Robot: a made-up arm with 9 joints. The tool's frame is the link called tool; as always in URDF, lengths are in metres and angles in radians. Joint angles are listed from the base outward.
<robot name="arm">
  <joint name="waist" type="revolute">
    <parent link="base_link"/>
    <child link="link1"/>
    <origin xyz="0 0 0.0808" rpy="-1.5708 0 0"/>
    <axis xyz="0 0 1"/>
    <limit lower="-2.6" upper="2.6"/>
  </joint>
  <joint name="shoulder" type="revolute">
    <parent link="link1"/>
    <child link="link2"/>
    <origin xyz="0.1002 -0.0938 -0.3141" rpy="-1.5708 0 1.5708"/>
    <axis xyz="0 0 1"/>
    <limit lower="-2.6" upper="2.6"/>
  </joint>
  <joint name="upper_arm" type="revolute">
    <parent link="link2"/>
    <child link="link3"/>
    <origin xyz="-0.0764 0.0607 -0.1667" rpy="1.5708 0 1.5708"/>
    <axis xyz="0 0 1"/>
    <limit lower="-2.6" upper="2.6"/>
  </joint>
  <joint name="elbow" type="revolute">
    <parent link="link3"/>
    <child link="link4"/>
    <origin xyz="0.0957 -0.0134 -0.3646" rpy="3.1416 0 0"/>
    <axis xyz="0 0 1"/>
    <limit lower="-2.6" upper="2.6"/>
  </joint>
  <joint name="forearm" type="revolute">
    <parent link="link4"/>
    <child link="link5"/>
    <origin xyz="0.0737 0.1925 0.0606" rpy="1.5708 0 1.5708"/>
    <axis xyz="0 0 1"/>
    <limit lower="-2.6" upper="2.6"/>
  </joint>
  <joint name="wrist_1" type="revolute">
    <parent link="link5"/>
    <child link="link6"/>
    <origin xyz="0.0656 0.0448 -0.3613" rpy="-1.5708 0 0"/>
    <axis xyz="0 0 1"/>
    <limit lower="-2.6" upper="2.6"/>
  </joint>
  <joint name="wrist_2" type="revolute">
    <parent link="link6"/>
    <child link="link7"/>
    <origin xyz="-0.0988 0.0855 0.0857" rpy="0 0 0"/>
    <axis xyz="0 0 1"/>
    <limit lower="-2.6" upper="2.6"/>
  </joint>
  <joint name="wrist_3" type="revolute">
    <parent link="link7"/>
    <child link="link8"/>
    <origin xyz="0.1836 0.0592 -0.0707" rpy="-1.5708 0 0"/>
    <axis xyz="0 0 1"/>
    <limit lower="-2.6" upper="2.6"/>
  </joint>
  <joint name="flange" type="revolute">
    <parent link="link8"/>
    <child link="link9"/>
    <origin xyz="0.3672 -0.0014 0.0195" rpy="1.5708 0 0"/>
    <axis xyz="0 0 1"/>
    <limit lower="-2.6" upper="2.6"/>
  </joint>
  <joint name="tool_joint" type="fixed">
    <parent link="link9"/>
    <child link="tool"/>
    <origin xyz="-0.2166 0.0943 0.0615" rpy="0 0 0"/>
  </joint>
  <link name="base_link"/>
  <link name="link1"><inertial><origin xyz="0.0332 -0.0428 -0.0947"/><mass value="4"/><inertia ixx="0.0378" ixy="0.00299" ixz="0.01" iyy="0.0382" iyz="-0.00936" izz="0.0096"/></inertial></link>
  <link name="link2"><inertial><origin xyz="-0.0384 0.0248 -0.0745"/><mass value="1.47"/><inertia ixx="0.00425" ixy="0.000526" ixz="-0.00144" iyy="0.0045" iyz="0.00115" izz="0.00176"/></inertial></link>
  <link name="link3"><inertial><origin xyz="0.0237 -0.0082 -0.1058"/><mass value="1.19"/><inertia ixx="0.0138" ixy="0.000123" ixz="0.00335" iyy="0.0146" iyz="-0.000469" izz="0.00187"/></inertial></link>
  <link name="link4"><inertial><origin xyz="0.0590 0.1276 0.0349"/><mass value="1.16"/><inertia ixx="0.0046" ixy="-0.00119" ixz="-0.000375" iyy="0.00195" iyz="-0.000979" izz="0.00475"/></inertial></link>
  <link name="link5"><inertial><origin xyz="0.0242 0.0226 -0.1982"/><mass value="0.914"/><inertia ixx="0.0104" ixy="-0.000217" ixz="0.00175" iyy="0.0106" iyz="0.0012" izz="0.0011"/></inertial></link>
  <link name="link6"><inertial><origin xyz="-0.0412 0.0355 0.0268"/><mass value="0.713"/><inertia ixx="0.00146" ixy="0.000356" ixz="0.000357" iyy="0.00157" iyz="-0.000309" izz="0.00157"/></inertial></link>
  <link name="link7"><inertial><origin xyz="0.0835 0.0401 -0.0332"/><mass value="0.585"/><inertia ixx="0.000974" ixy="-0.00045" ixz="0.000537" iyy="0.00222" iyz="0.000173" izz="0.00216"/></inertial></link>
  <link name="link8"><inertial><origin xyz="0.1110 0.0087 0.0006"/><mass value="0.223"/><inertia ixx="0.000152" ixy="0.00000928" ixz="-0.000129" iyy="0.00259" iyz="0" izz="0.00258"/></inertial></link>
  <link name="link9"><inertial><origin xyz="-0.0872 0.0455 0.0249"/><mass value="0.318"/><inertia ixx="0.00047" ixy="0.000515" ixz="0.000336" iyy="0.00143" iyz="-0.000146" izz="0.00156"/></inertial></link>
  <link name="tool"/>
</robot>
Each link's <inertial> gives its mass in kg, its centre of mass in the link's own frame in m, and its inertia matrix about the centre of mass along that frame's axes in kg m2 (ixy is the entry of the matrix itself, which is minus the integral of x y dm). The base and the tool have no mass. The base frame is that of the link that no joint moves.
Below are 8 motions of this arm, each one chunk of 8 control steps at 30 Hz.
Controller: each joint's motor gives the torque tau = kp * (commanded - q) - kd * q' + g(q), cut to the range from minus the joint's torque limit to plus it. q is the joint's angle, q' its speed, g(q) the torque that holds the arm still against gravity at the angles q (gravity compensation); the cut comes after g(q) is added. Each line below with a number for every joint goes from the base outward.
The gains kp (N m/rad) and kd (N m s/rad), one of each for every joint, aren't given. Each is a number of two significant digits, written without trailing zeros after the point. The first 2 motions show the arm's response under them.
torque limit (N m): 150 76 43 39 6.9 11 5.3 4.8 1.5
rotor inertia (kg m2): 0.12 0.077 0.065 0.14 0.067 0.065 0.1 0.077 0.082
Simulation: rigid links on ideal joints. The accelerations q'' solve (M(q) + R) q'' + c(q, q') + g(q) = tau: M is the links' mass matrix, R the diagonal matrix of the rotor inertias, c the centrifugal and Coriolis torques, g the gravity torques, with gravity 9.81 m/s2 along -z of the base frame. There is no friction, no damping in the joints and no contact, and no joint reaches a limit. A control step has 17 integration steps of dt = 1/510 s. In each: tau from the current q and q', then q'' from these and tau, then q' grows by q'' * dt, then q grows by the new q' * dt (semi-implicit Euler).
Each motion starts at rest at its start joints. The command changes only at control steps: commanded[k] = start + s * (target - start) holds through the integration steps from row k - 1 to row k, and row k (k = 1, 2, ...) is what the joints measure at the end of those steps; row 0 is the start. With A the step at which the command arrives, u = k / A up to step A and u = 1 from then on. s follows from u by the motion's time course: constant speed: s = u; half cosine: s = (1 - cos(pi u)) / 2; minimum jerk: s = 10 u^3 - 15 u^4 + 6 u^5; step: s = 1 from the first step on.
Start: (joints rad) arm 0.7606 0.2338 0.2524 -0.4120 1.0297 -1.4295 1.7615 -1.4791 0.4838
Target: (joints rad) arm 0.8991 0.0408 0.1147 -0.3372 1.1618 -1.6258 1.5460 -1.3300 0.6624
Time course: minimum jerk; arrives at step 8
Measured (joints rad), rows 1 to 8:
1: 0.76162 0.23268 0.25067 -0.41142 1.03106 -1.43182 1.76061 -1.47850 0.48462
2: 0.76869 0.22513 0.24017 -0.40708 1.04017 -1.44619 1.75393 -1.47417 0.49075
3: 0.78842 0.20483 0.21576 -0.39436 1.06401 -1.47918 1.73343 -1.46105 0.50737
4: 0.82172 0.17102 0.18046 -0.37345 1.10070 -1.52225 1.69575 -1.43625 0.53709
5: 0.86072 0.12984 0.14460 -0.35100 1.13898 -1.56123 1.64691 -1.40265 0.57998
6: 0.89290 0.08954 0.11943 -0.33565 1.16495 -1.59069 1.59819 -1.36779 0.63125
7: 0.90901 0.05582 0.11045 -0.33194 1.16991 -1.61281 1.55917 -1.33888 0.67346
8: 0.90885 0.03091 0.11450 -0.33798 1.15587 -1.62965 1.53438 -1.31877 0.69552
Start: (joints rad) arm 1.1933 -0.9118 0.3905 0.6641 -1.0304 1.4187 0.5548 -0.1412 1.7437
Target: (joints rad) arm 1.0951 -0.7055 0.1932 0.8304 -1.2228 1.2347 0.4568 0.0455 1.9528
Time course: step
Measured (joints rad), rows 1 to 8:
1: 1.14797 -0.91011 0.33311 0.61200 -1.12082 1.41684 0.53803 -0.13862 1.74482
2: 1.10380 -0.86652 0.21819 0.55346 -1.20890 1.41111 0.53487 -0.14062 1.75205
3: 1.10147 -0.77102 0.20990 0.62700 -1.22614 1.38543 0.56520 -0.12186 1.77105
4: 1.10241 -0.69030 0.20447 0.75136 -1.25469 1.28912 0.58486 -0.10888 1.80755
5: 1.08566 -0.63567 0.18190 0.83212 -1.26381 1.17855 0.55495 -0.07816 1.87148
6: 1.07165 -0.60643 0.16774 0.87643 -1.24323 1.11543 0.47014 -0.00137 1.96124
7: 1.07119 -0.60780 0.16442 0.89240 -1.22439 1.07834 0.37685 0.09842 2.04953
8: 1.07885 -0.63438 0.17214 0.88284 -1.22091 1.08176 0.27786 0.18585 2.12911
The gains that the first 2 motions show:
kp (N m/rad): 2700 510 860 500 84 150 75 41 59
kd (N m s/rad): 47 12 14 14 3.2 2.2 2.2 1.2 1.3
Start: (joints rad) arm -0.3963 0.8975 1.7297 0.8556 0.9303 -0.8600 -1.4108 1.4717 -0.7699
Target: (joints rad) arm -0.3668 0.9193 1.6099 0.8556 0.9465 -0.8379 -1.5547 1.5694 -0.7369
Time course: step
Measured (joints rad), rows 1 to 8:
1: -0.38457 0.88992 1.64041 0.82396 0.93068 -0.84103 -1.43275 1.47565 -0.76006
2: -0.36541 0.88584 1.60905 0.84322 0.93894 -0.82566 -1.49426 1.51276 -0.74355
3: -0.35956 0.90599 1.60480 0.85945 0.94077 -0.83651 -1.56023 1.56689 -0.73245
4: -0.36260 0.93318 1.60468 0.86669 0.94273 -0.84676 -1.60407 1.60648 -0.72814
5: -0.36412 0.94945 1.60471 0.86970 0.94988 -0.84304 -1.62018 1.61980 -0.72844
6: -0.36324 0.95106 1.60447 0.87050 0.95636 -0.83732 -1.60694 1.61162 -0.73128
7: -0.36341 0.94303 1.60549 0.86829 0.95781 -0.83650 -1.57707 1.59381 -0.73479
8: -0.36542 0.93069 1.60810 0.86256 0.95526 -0.83707 -1.55132 1.57679 -0.73754

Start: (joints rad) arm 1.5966 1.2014 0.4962 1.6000 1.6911 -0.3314 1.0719 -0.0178 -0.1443
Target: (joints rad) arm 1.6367 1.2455 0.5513 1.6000 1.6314 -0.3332 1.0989 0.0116 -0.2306
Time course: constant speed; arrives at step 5
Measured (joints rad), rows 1 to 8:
1: 1.60348 1.20097 0.50419 1.60350 1.68883 -0.33126 1.07447 -0.01828 -0.15013
2: 1.61235 1.20476 0.51353 1.60579 1.68261 -0.33353 1.07763 -0.01991 -0.16542
3: 1.62057 1.21339 0.52435 1.60679 1.67265 -0.33692 1.08023 -0.02084 -0.18734
4: 1.62861 1.22525 0.53637 1.60602 1.65954 -0.33895 1.08305 -0.01784 -0.21062
5: 1.63666 1.23851 0.54904 1.60372 1.64447 -0.33889 1.08735 -0.00919 -0.23139
6: 1.63763 1.25232 0.55382 1.59749 1.63095 -0.33753 1.09155 0.00493 -0.24304
7: 1.63679 1.26099 0.55688 1.59261 1.62179 -0.33312 1.09744 0.02279 -0.24327
8: 1.63655 1.26341 0.55789 1.58975 1.61754 -0.32779 1.10474 0.03915 -0.23685

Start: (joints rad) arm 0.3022 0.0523 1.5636 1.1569 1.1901 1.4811 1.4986 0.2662 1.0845
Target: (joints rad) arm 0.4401 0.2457 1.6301 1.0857 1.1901 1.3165 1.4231 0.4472 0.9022
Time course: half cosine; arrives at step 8
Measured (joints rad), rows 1 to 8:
1: 0.30499 0.05461 1.56579 1.15507 1.18822 1.47996 1.49927 0.26721 1.08191
2: 0.31641 0.06454 1.57275 1.14821 1.18209 1.47348 1.50152 0.27256 1.07015
3: 0.33880 0.08637 1.58396 1.13590 1.17339 1.45606 1.50384 0.28673 1.04471
4: 0.36809 0.12050 1.59722 1.12113 1.16685 1.42514 1.50108 0.31264 1.00626
5: 0.39773 0.16338 1.61007 1.10763 1.16638 1.38358 1.48741 0.34962 0.96184
6: 0.42257 0.20850 1.62051 1.09791 1.17324 1.33890 1.46098 0.39281 0.92249
7: 0.43958 0.24774 1.62725 1.09285 1.18636 1.30044 1.42621 0.43444 0.89714
8: 0.44677 0.27305 1.62948 1.09229 1.20284 1.27676 1.39234 0.46601 0.88977

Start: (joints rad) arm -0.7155 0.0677 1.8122 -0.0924 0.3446 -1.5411 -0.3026 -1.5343 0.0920
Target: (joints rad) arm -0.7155 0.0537 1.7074 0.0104 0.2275 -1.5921 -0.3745 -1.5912 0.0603
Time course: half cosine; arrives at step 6
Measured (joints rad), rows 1 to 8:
1: -0.71670 0.06778 1.80717 -0.09013 0.34054 -1.54511 -0.30401 -1.53468 0.09124
2: -0.71942 0.06766 1.79161 -0.08054 0.32642 -1.55755 -0.31011 -1.53608 0.08763
3: -0.72126 0.06636 1.76712 -0.06098 0.30248 -1.57442 -0.32347 -1.53952 0.07979
4: -0.72016 0.06291 1.73897 -0.03381 0.27480 -1.58743 -0.34316 -1.54730 0.06919
5: -0.71599 0.05758 1.71429 -0.00511 0.25057 -1.59176 -0.36432 -1.56207 0.05968
6: -0.71034 0.05236 1.70034 0.01690 0.23520 -1.58760 -0.38015 -1.58383 0.05524
7: -0.70695 0.04914 1.69701 0.02686 0.22830 -1.58163 -0.38621 -1.60803 0.05693
8: -0.70824 0.04822 1.69920 0.02604 0.22544 -1.58157 -0.38337 -1.62650 0.06155

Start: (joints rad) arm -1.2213 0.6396 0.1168 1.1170 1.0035 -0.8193 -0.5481 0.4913 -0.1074
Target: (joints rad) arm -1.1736 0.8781 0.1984 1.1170 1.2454 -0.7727 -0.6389 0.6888 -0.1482
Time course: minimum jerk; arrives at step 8
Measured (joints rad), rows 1 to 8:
1: -1.22089 0.64040 0.11792 1.11734 1.00590 -0.81884 -0.54872 0.49187 -0.10759
2: -1.21826 0.64632 0.12421 1.11886 1.02123 -0.81597 -0.55304 0.49577 -0.10896
3: -1.21171 0.66499 0.13735 1.12044 1.05932 -0.80928 -0.56532 0.50689 -0.11321
4: -1.20153 0.70239 0.15559 1.12038 1.11661 -0.79979 -0.58657 0.52829 -0.12134
5: -1.18991 0.75821 0.17491 1.11814 1.17627 -0.78971 -0.61241 0.56142 -0.13244
6: -1.17952 0.82413 0.19055 1.11472 1.21907 -0.78034 -0.63469 0.60584 -0.14372
7: -1.17230 0.88581 0.19905 1.11202 1.23449 -0.77234 -0.64554 0.65806 -0.15198
8: -1.16884 0.92849 0.20063 1.11158 1.22591 -0.76676 -0.64219 0.71068 -0.15545

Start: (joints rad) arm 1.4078 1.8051 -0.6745 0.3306 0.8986 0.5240 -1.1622 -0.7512 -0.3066
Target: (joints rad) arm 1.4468 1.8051 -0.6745 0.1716 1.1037 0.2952 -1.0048 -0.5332 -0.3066
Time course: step
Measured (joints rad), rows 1 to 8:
1: 1.44573 1.78907 -0.68714 0.24935 0.94774 0.45121 -1.11659 -0.70869 -0.30651
2: 1.44681 1.80245 -0.67242 0.18324 1.05231 0.28416 -1.02707 -0.61748 -0.30911
3: 1.44508 1.81175 -0.66590 0.15593 1.10678 0.21144 -0.98801 -0.53039 -0.30855
4: 1.44599 1.81180 -0.67007 0.15751 1.11104 0.25497 -1.00143 -0.47561 -0.30571
5: 1.44692 1.80904 -0.67482 0.16809 1.09893 0.31359 -1.01711 -0.45859 -0.30431
6: 1.44730 1.80758 -0.67625 0.17408 1.09108 0.31844 -1.00990 -0.47243 -0.30563
7: 1.44725 1.80759 -0.67548 0.17406 1.09180 0.29727 -0.99636 -0.50200 -0.30769
8: 1.44707 1.80757 -0.67454 0.17206 1.09735 0.28819 -0.99261 -0.53178 -0.30856

